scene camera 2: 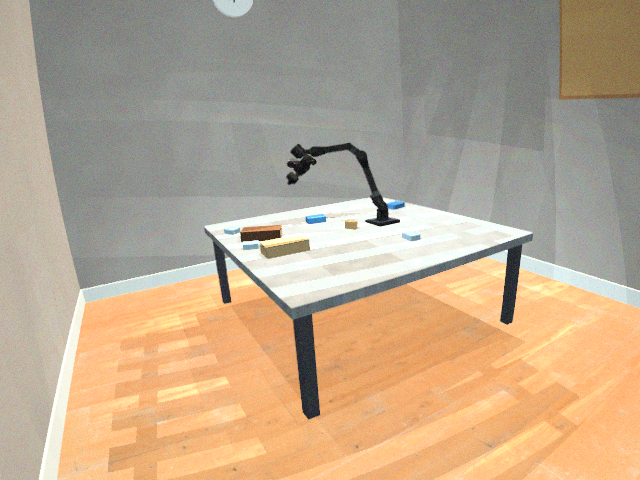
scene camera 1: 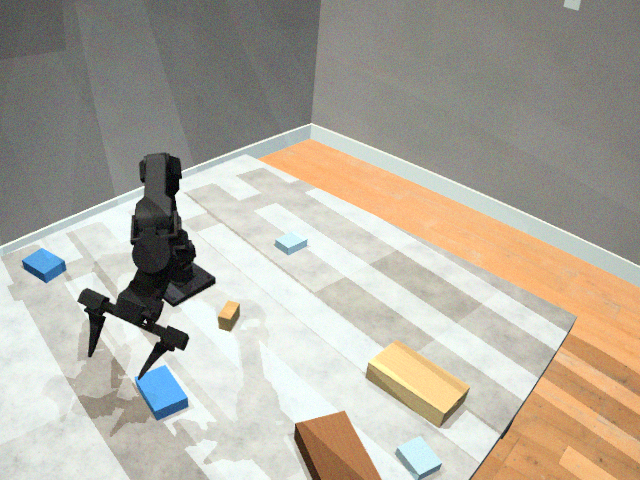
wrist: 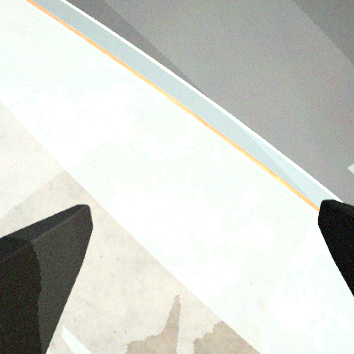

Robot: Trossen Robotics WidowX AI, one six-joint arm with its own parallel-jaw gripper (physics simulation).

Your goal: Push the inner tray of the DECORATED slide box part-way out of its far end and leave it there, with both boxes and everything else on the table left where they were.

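Pixels of known places: gripper, fingertip midpoint: [scene camera 1: 113, 368] [wrist: 205, 214]; arm's base, origin of the base link: [scene camera 2: 383, 219] [scene camera 1: 180, 276].
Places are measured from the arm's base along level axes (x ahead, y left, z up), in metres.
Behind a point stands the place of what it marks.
Two long boxes lie on the table: a tan-yellow one [scene camera 1: 417, 379] @[y 0.009, x 0.654, z 0.035 m] [scene camera 2: 285, 247] @[y 0.071, x 0.675, z 0.018 m] and a reddish-brown one [scene camera 1: 336, 444] @[y -0.227, x 0.598, z 0.035 m] [scene camera 2: 261, 233] @[y -0.203, x 0.643, z 0.023 m], cut off by the lower edge of scene camera 1. No decoration can be made out on either, so I cannot tell which is the decorated one. No inner tray is seen sticking out of the parts that show. My gripper [scene camera 1: 114, 367] @[y -0.442, x 0.290, z 0.220 m] [scene camera 2: 298, 165] [wrist: 205, 214] @[y -0.442, x 0.290, z 0.220 m] is open and empty, with its fingers wide apart. It hangs high above the table, away from both boxes. Neither box shows in the wrist view.
A blue block [scene camera 1: 161, 391] @[y -0.315, x 0.243, z 0.015 m] [scene camera 2: 315, 219] @[y -0.279, x 0.256, z 0.006 m] lies on the table, and another blue block [scene camera 1: 43, 264] @[y -0.216, x -0.314, z 0.015 m] [scene camera 2: 395, 205] @[y -0.172, x -0.295, z 0.009 m] lies beyond the arm. A small tan block [scene camera 1: 229, 315] @[y -0.057, x 0.212, z 0.024 m] [scene camera 2: 351, 224] @[y -0.027, x 0.209, z 0.010 m] is near the arm's base. Pale blue blocks [scene camera 1: 291, 242] @[y 0.297, x 0.144, z 0.009 m] [scene camera 2: 410, 236] @[y 0.333, x 0.165, z 0.005 m] lie around, one [scene camera 1: 418, 457] @[y -0.151, x 0.736, z 0.009 m] [scene camera 2: 250, 245] @[y -0.120, x 0.749, z 0.003 m] between the boxes.
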